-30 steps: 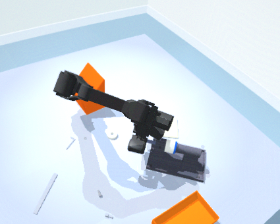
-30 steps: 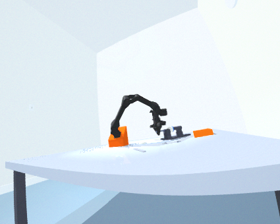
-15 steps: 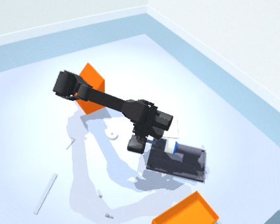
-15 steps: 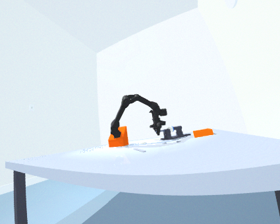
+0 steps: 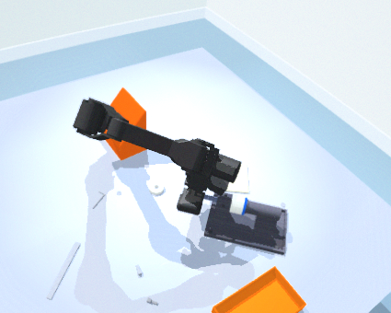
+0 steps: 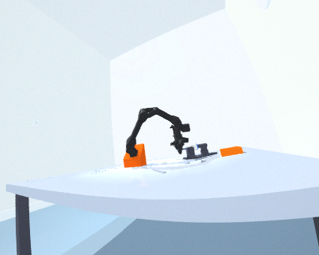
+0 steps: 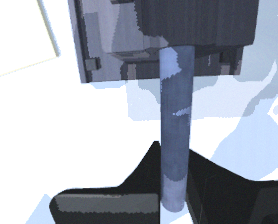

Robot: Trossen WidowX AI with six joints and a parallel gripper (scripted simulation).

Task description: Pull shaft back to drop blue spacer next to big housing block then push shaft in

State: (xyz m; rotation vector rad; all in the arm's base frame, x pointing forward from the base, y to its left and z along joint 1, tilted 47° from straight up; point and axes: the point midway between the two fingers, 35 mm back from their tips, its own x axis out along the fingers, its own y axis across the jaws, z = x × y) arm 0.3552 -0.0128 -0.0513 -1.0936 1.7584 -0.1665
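My gripper tip is now 6 cm short of the grey-blue shaft, 5 cm to the right of it and 3 cm below it. From my gripper tip the other things lie so: thin blue spacer: 11 cm ahead, 8 cm to the left, 3 cm above; cream sheet: 1 cm behind, 20 cm to the left, 4 cm below; orange tray: 33 cm ahead, 7 cm to the right, 4 cm below.
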